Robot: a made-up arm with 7 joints. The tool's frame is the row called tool. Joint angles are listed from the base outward. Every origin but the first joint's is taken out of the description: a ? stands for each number. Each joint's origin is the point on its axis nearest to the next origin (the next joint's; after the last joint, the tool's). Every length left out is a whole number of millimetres.
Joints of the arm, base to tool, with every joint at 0 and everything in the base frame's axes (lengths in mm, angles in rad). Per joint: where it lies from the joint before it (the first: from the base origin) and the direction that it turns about. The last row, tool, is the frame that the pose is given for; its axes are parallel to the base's.
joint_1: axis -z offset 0 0 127
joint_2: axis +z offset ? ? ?
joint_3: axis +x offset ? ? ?
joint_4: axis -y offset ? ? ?
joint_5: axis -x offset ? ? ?
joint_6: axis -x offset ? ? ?
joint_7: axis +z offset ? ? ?
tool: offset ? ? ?
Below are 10 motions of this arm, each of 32 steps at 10 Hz.
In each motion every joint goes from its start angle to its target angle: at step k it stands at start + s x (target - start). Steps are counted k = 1, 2, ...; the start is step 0. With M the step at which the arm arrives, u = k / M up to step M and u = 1 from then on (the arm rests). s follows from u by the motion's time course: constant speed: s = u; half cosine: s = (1 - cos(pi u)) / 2; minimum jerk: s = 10 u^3 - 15 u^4 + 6 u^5.
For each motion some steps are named. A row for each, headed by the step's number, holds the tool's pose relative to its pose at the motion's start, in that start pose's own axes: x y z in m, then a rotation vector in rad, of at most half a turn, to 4 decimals.
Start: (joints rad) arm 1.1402 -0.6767 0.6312 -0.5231 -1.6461 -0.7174 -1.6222
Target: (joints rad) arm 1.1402 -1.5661 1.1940 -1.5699 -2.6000 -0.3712 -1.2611
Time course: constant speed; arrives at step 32
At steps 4, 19, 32:
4: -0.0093 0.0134 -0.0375 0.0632 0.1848 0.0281
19: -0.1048 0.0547 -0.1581 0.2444 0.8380 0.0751
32: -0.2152 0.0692 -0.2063 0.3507 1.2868 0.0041

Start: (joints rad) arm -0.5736 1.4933 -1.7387 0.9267 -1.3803 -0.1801 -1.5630
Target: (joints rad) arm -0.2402 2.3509 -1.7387 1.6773 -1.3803 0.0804 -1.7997
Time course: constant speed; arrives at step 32
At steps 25, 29, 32:
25: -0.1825 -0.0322 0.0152 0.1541 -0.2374 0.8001
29: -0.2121 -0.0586 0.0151 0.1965 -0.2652 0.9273
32: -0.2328 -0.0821 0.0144 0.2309 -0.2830 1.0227

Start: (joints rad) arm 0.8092 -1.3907 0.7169 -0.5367 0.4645 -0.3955 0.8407
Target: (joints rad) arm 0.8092 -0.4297 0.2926 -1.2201 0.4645 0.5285 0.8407
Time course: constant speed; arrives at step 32
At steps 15, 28, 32:
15: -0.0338 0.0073 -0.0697 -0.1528 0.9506 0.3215
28: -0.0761 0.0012 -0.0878 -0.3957 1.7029 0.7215
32: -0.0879 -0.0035 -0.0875 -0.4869 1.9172 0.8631

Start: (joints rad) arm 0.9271 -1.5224 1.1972 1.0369 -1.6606 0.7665 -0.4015
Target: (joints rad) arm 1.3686 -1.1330 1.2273 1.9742 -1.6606 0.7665 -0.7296
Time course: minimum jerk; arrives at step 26
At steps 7, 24, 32:
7: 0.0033 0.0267 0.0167 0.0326 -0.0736 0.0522
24: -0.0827 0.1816 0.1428 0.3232 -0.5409 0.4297
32: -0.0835 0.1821 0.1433 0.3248 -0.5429 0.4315

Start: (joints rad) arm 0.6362 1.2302 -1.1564 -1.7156 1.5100 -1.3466 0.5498
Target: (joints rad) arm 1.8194 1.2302 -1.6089 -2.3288 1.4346 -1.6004 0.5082
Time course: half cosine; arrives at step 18
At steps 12, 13, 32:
12: -0.1013 0.0969 -0.2205 1.1465 0.8784 -0.1995
13: -0.1223 0.1176 -0.2215 1.2414 0.9758 -0.2300
32: -0.1758 0.1674 -0.2027 1.4612 1.2325 -0.3168

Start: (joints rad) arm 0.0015 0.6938 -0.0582 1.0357 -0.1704 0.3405 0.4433
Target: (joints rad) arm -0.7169 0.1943 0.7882 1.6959 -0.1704 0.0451 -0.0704
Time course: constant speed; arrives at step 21
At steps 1, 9, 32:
1: -0.0088 -0.0089 0.0083 0.0281 -0.0422 -0.0591
9: -0.1076 -0.0784 0.0520 0.2568 -0.3399 -0.5445
32: -0.3182 -0.1397 0.0497 0.5720 -0.6690 -1.2960

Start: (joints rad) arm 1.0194 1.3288 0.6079 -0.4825 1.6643 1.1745 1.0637
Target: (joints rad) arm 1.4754 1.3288 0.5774 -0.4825 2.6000 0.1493 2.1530
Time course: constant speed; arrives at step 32
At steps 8, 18, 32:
8: 0.0114 0.0249 -0.0375 0.1043 -0.0232 0.3345
18: 0.0166 0.0632 -0.0677 0.2277 -0.0928 0.7483
32: 0.0096 0.1158 -0.0806 0.3758 -0.2690 1.3130

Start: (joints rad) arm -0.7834 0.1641 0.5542 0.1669 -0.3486 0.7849 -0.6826
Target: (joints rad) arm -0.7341 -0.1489 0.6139 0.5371 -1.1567 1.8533 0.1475
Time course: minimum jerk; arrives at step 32
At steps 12, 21, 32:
12: 0.0125 0.0117 0.0306 -0.0088 -0.1230 0.0811
21: 0.0286 0.0269 0.1123 -0.1203 -0.3160 0.2056
32: 0.0300 0.0295 0.1572 -0.2045 -0.3786 0.2511

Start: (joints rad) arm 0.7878 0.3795 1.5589 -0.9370 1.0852 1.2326 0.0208
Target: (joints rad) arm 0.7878 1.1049 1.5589 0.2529 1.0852 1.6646 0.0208
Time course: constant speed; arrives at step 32
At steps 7, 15, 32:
7: -0.0400 -0.0430 -0.0214 -0.0943 0.0736 -0.0722
15: -0.0837 -0.0893 -0.0439 -0.2008 0.1657 -0.1467
32: -0.1640 -0.1744 -0.0830 -0.4190 0.3885 -0.2740

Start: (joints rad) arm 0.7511 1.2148 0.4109 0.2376 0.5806 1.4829 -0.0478
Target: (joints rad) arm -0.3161 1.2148 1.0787 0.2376 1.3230 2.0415 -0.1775
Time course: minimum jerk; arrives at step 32
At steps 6, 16, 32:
6: 0.0014 -0.0029 0.0089 -0.0184 -0.0450 -0.0069
16: 0.0014 -0.0159 0.0988 -0.1793 -0.4731 -0.1254
32: -0.0460 -0.0053 0.2134 -0.3234 -0.9606 -0.3850

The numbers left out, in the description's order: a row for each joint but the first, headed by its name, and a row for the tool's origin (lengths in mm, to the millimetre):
joint_2: -19 167 0
joint_3: -139 48 0
joint_4: 0 100 105
joint_5: 242 0 52
joint_6: 0 -117 -70
joint_7: 0 -55 -79
tool: 52 -70 0

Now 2 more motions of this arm.
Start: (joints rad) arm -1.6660 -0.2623 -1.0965 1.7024 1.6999 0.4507 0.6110
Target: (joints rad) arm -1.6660 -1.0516 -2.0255 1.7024 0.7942 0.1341 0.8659
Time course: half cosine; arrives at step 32
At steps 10, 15, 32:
10: 0.0784 0.0231 0.1123 0.0309 -0.3506 0.1128
15: 0.1478 0.0821 0.2423 0.0737 -0.7134 0.3156
32: 0.1582 0.3497 0.5514 0.2624 -1.4917 1.1078

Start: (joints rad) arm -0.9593 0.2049 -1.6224 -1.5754 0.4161 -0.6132 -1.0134
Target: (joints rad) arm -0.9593 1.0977 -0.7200 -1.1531 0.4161 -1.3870 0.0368
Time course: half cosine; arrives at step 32
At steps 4, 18, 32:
4: 0.0034 0.0175 0.0007 0.0517 0.0030 0.0841
18: -0.0698 0.2429 0.0956 0.6331 -0.1343 1.4276
32: -0.2298 0.2663 0.1656 0.7519 -0.3193 2.4702

